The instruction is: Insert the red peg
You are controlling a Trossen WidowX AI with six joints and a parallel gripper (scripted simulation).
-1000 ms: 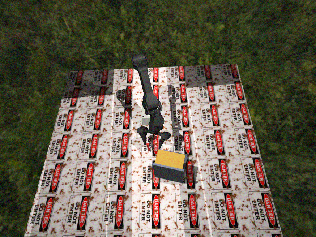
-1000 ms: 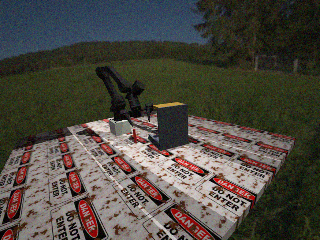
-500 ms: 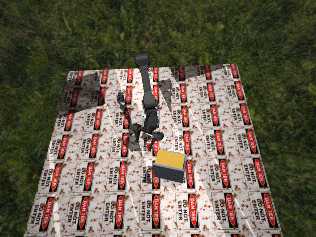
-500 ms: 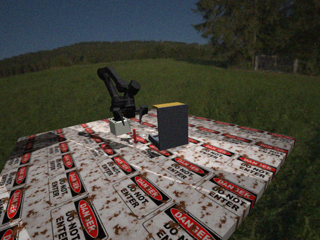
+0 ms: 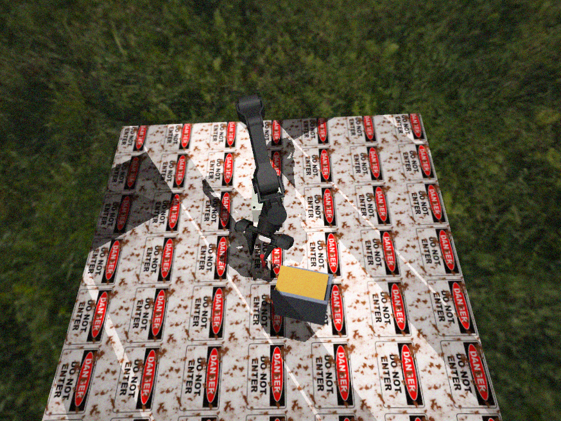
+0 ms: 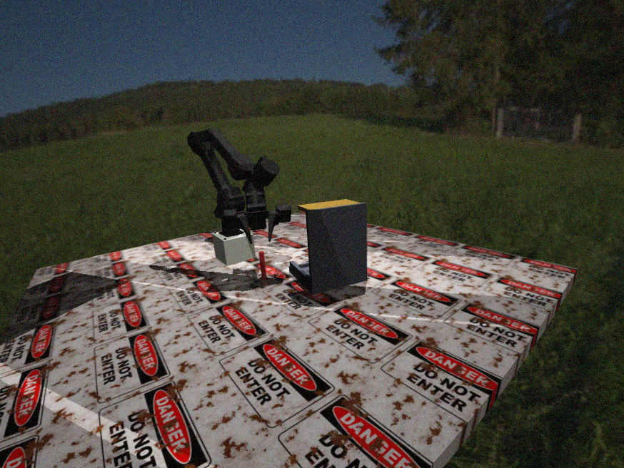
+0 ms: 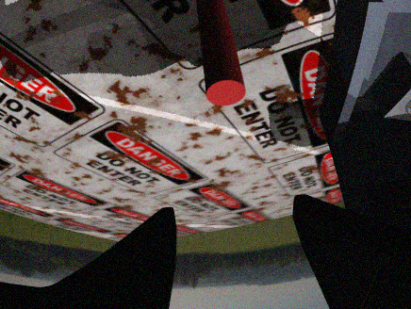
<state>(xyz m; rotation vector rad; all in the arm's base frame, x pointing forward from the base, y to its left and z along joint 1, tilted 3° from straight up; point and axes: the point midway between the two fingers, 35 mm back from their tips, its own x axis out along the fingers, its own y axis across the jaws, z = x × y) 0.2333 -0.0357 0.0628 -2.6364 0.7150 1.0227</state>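
Right now the red peg is 2 cm behind my gripper tip, 1 cm to the left of it and 8 cm below it. Round my gripper tip: box wall (18 cm ahead, 11 cm to the left, 1 cm below); yellow roof (14 cm ahead, 13 cm to the left, 9 cm above).
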